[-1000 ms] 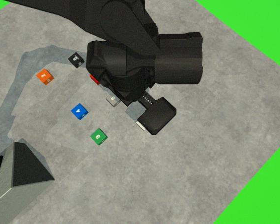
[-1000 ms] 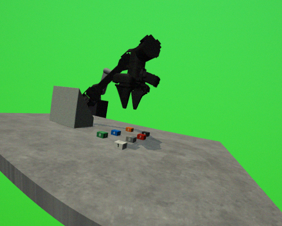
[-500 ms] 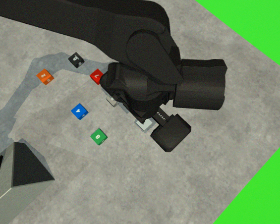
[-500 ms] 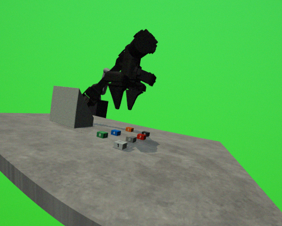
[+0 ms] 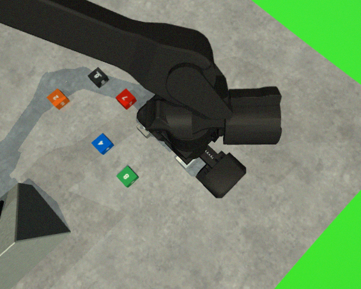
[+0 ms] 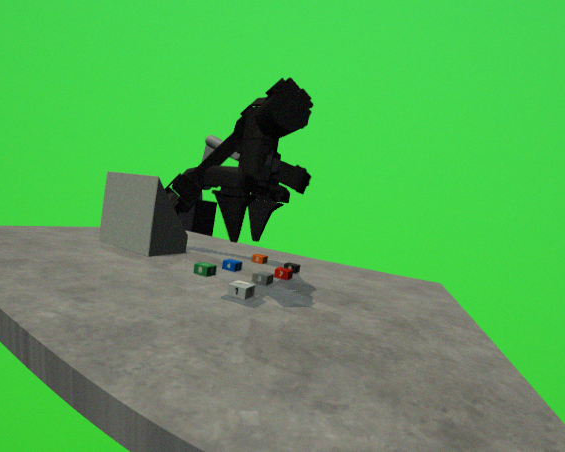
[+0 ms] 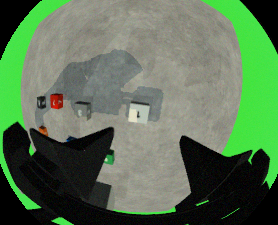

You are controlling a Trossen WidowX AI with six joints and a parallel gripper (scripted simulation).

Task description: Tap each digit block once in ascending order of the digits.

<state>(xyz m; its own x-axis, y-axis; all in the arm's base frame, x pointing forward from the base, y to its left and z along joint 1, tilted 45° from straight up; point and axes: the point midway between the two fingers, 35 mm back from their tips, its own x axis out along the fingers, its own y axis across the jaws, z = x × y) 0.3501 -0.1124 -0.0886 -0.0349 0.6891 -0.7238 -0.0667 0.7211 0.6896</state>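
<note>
The white 1 block lies 80 mm below my gripper tip and 10 mm to the left of it. From my gripper tip the other things lie so: green 8 block 120 mm behind, 80 mm below, 60 mm to the left; grey block 120 mm to the left, 80 mm below, 20 mm behind; blue 4 block 160 mm to the left, 120 mm behind, 80 mm below.
</note>
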